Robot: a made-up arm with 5 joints.
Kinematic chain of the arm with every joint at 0, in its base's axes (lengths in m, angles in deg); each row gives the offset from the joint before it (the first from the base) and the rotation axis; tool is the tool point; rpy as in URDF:
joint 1: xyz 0 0 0.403 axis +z
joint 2: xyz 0 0 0 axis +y
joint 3: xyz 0.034 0 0.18 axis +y
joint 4: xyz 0.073 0 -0.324 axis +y
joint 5: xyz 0.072 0 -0.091 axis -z
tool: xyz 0 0 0 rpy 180 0 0
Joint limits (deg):
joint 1: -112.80..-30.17
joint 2: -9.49..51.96
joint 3: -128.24..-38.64
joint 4: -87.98..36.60
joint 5: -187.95..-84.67
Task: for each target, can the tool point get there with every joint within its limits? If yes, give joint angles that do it. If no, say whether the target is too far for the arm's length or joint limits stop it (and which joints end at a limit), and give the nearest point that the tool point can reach.
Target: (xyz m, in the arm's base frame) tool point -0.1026 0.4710 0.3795
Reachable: no: joint limits stop it (at a limit: joint 1, joint 2, joint 3, joint 4) | nearest point 0.1174 -0.0683 0.0414 | short by 0.673 m
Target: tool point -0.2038 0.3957 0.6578
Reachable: no: joint limits stop it (at a limit: joint 1, joint 2, joint 3, joint 4) | nearest point -0.0203 -0.0483 0.8870 | short by 0.532 m
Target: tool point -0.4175 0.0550 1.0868
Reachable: no: too far | nearest point -0.0534 -0.1270 0.9871 | short by 0.419 m
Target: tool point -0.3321 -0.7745 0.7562
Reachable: no: too far | nearest point -0.2205 -0.5245 0.6415 | short by 0.297 m
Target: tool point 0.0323 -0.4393 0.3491
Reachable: yes | joints -85.80 31.64 -60.06 -54.90 -133.70
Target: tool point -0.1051 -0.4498 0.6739
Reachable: yes | joints -103.15 7.31 -85.76 -24.08 -115.60
